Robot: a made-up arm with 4 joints.
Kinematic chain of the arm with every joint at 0, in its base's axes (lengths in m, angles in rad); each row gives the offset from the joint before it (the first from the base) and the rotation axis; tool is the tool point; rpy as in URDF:
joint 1: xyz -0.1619 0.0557 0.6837 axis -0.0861 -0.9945 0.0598
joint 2: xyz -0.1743 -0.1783 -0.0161 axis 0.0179 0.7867 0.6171
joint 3: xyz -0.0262 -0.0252 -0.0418 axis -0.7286 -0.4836 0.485
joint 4: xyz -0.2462 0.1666 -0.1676 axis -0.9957 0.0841 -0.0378
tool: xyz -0.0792 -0.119 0.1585 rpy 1.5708 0 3.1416
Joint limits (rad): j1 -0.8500..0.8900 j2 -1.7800..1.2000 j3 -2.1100..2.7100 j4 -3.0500..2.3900
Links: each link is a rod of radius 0.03 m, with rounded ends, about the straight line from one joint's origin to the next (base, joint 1, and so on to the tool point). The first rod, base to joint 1, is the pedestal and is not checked.
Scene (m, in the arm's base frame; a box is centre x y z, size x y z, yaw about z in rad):
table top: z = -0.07
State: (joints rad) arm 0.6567 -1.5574 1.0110 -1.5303
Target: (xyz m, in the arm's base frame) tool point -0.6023 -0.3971 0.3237
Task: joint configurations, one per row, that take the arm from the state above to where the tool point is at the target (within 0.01 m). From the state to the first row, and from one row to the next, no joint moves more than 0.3 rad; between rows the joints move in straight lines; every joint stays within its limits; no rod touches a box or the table.
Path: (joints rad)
1: 0.5365 -1.2996 0.9824 -1.6074
2: 0.4163 -1.0418 0.9539 -1.6844
3: 0.2961 -0.7841 0.9253 -1.7615
4: 0.1759 -0.5263 0.8968 -1.8385
5: 0.0557 -0.2685 0.8682 -1.9156
6: -0.0645 -0.0107 0.8397 -1.9926
7: -0.1847 0.2470 0.8111 -2.0697

